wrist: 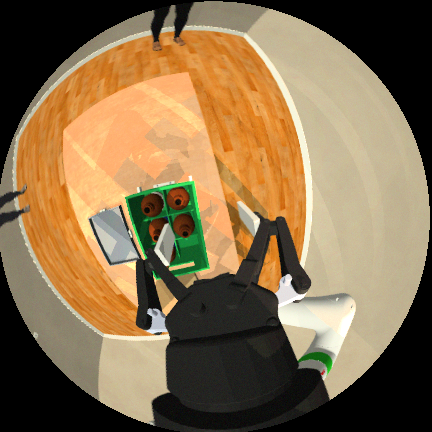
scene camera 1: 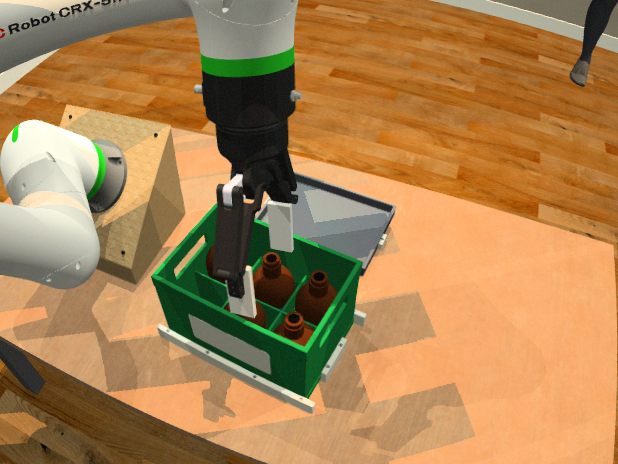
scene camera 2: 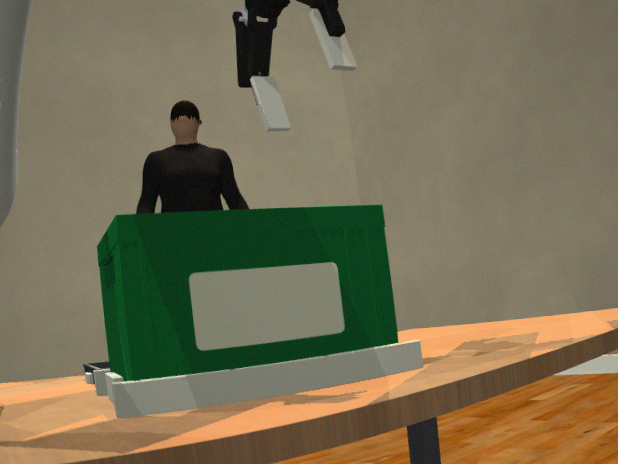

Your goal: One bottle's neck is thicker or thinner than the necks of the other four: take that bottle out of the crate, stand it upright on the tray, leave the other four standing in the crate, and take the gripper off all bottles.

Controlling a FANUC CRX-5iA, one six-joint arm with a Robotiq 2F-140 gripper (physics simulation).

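Frame: origin at the arm's base, x ahead, y left, z up, level; metres.
Seen in the pictures: gripper, fingertip midpoint: point(wrist: 203, 219) point(scene camera 1: 263, 279) point(scene camera 2: 309, 100); arm's base at its link origin: point(scene camera 1: 97, 176).
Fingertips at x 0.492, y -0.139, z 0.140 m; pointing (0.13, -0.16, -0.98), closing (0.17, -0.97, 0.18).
Note:
Offsets run from my fingertips to a thing's top centre. "*": to the spot under its first point. Level surfaces: height alone.
The green crate @[0.072 m back, 0.084 m left, 0.115 m down] point(scene camera 1: 175, 305) point(scene camera 2: 160, 245) point(wrist: 201, 227) holds five brown bottles. Three of them, a right-rear bottle @[0.014 m ahead, 0.129 m left, 0.127 m down] point(scene camera 1: 316, 302) point(wrist: 152, 205), a middle-rear bottle @[0.069 m back, 0.124 m left, 0.127 m down] point(scene camera 1: 272, 287) point(wrist: 156, 230) and a right-front bottle @[0.019 m ahead, 0.041 m left, 0.127 m down] point(scene camera 1: 295, 332) point(wrist: 178, 198), show their necks in scene camera 1. Fingers partly hide the middle-front bottle @[0.074 m back, 0.040 m left, 0.127 m down] point(scene camera 1: 259, 314) point(wrist: 183, 226) and the left-rear bottle @[0.165 m back, 0.128 m left, 0.127 m down] point(scene camera 1: 212, 262). I cannot tell which neck differs. The grey tray @[* 0.046 m back, 0.345 m left, 0.285 m down] point(scene camera 1: 340, 240) point(wrist: 112, 235) behind the crate bears no bottle. My gripper point(scene camera 1: 263, 282) point(scene camera 2: 310, 98) point(wrist: 203, 219) is open and empty, above the crate.
Pale rails @[0.071 m back, 0.015 m right, 0.260 m down] point(scene camera 1: 235, 367) point(scene camera 2: 270, 377) run along the crate's base on the table @[0.291 m down] point(scene camera 1: 500, 310). The arm's mounting block point(scene camera 1: 150, 210) stands left of the crate. A person point(scene camera 2: 185, 175) stands in the background. The crate's left-front compartment @[* 0.201 m back, 0.028 m left, 0.270 m down] point(wrist: 191, 246) holds no bottle.

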